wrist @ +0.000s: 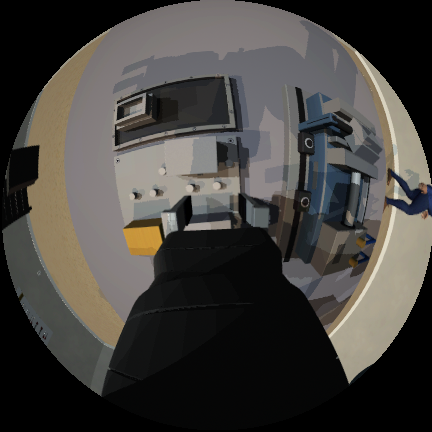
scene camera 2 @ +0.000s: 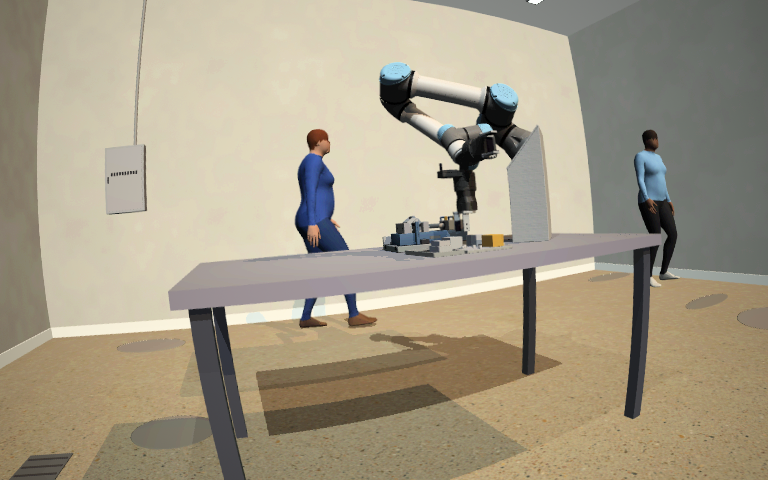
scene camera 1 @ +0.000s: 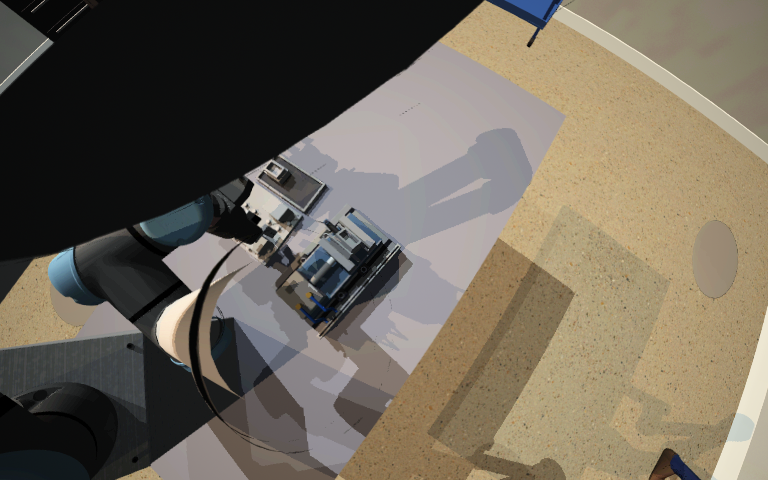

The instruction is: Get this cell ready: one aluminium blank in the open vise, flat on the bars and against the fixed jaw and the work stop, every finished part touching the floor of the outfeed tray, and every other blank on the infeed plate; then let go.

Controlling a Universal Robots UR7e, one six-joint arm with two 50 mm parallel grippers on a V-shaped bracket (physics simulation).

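Places are measured from the arm's base along level axes (x ahead, y left, z up), in millimetres.
Pixels of known places: hand at its tool point: point(wrist: 214, 207) point(scene camera 2: 461, 225) point(scene camera 1: 263, 226); arm's base at its link origin: point(scene camera 2: 526, 150) point(scene camera 1: 48, 441).
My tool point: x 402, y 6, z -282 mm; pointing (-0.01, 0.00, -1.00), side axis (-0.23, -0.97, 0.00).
Ahead of a thing's pixels: the offset from my tool point to its top centre. "pt": to the spot under its first point. Level surfaces: height alone.
My gripper point(wrist: 215, 207) is open above the infeed plate @[8 mm ahead, 58 mm left, 67 mm down] point(wrist: 134, 172) point(scene camera 1: 256, 199); its fingers stand wide apart. A pale grey block @[44 mm back, 22 mm left, 32 mm down] point(wrist: 209, 224) point(scene camera 1: 264, 247) shows below and between them, partly hidden by the gripper body. A larger grey blank @[59 mm ahead, 12 mm left, 32 mm down] point(wrist: 192, 156) point(scene camera 1: 283, 213) lies on the plate near the tray. A yellow-orange block @[27 mm back, 111 mm left, 32 mm down] point(wrist: 144, 237) point(scene camera 2: 492, 240) is left of the fingers in the wrist view. A finished part @[159 mm ahead, 76 mm left, 35 mm down] point(wrist: 134, 110) point(scene camera 1: 276, 170) with a pocket is at the left end of the outfeed tray @[pt 124 mm ahead, 59 mm right, 63 mm down] point(wrist: 231, 102) point(scene camera 1: 316, 198). The vise @[18 mm back, 201 mm right, 24 mm up] point(wrist: 312, 220) point(scene camera 1: 325, 266) holds grey shapes I cannot tell apart.
Several short pegs @[pt 18 mm ahead, 27 mm left, 59 mm down] point(wrist: 190, 188) stand on the infeed plate. Blue-and-yellow handles @[pt 97 mm back, 203 mm right, 31 mm up] point(wrist: 365, 240) stick up at the vise's near end in the wrist view. A tall grey panel point(scene camera 2: 529, 192) stands beside the arm. A person in blue point(scene camera 2: 316, 198) is behind the table @[76 mm down] point(scene camera 2: 339, 268).
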